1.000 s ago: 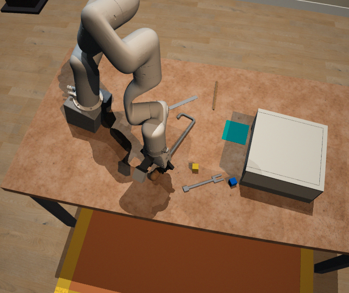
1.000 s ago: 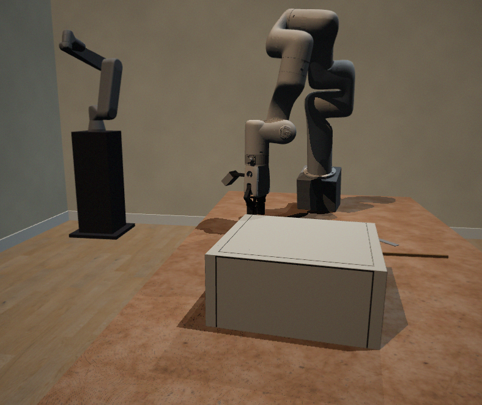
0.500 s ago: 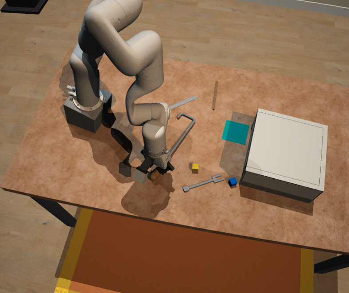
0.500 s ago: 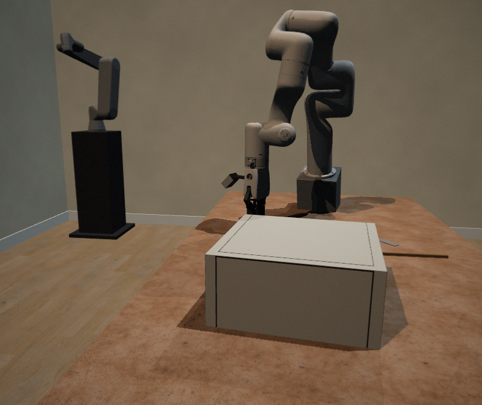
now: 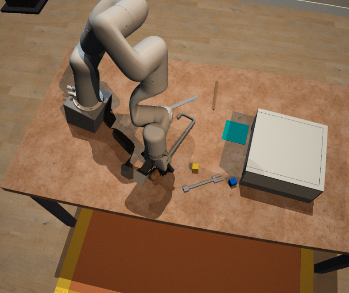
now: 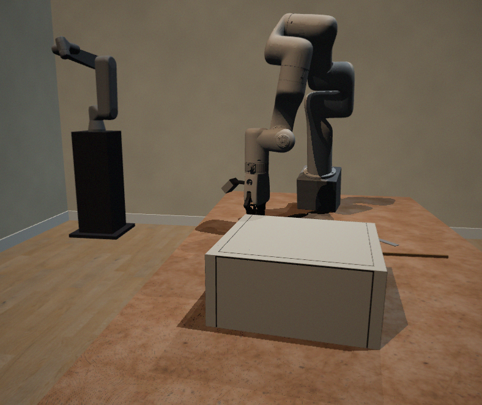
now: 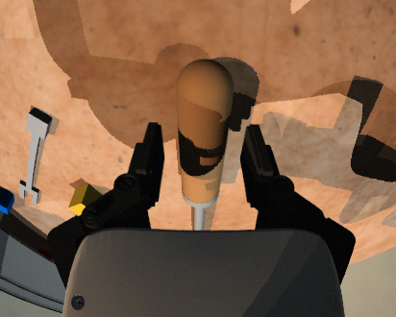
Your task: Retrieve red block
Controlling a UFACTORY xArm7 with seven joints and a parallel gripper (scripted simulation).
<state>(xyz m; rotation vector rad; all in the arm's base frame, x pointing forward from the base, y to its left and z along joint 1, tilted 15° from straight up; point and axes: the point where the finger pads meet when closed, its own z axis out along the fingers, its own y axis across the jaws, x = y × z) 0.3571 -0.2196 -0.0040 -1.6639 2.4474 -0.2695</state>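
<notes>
Now: hand 2 cm short of the grey hook tool, 14 cm to the right of it and 3 cm above it. The rest, counted from my hand: grey forked tool: 19 cm ahead, 2 cm to the right, 4 cm below; then blue cube: 30 cm ahead, 3 cm below; then yellow cube: 15 cm ahead, 4 cm to the left, 3 cm below.
</notes>
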